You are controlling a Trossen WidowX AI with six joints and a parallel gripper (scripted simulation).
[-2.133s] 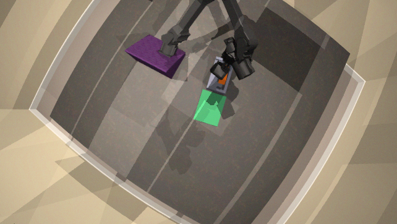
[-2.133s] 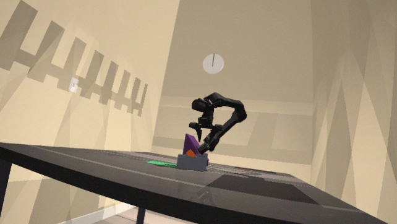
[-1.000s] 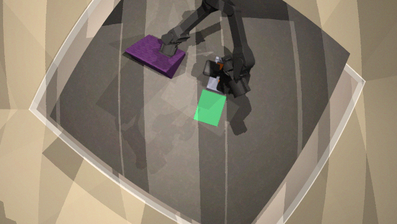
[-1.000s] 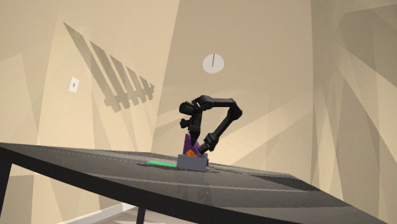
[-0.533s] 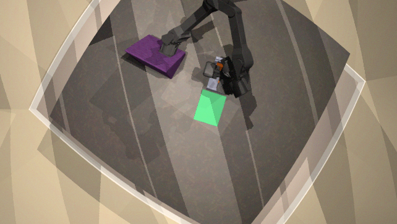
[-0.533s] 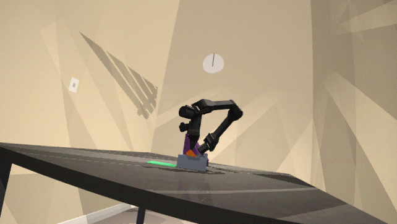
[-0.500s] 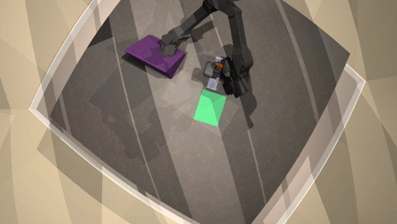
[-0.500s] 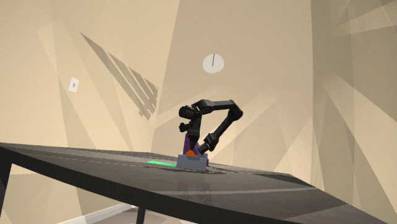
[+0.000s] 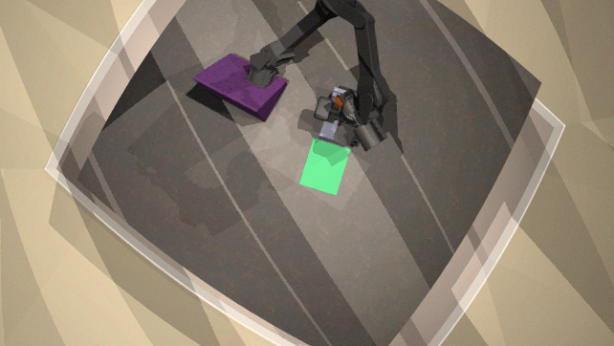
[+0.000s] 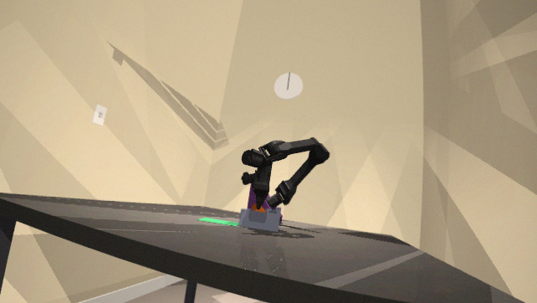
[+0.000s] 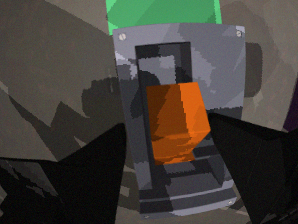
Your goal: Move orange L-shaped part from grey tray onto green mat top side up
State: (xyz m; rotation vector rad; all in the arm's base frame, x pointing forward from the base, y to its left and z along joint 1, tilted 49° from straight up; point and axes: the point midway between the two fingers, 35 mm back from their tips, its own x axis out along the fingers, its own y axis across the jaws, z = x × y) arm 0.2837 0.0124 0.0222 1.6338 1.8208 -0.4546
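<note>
The green mat lies 2 cm ahead of my gripper tip, 14 cm to the right of it and 8 cm below it. Also, from my gripper tip: orange L-shaped part: 3 cm behind, 3 cm to the left, 3 cm below.
</note>
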